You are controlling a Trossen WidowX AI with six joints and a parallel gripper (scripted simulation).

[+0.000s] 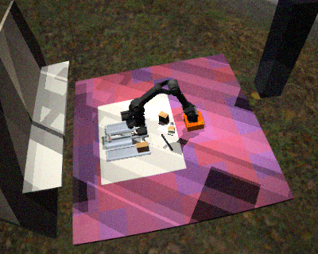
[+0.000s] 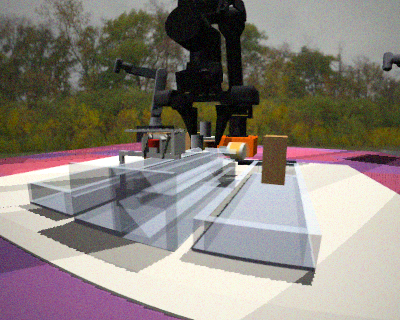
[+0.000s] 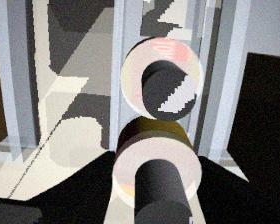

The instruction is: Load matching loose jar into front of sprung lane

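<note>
The lane rack lies 150 mm ahead of my gripper tip, 30 mm to the left of it and 30 mm below it. From my gripper tip the other things lie so: black stick 150 mm behind, 100 mm to the left, 50 mm below.
</note>
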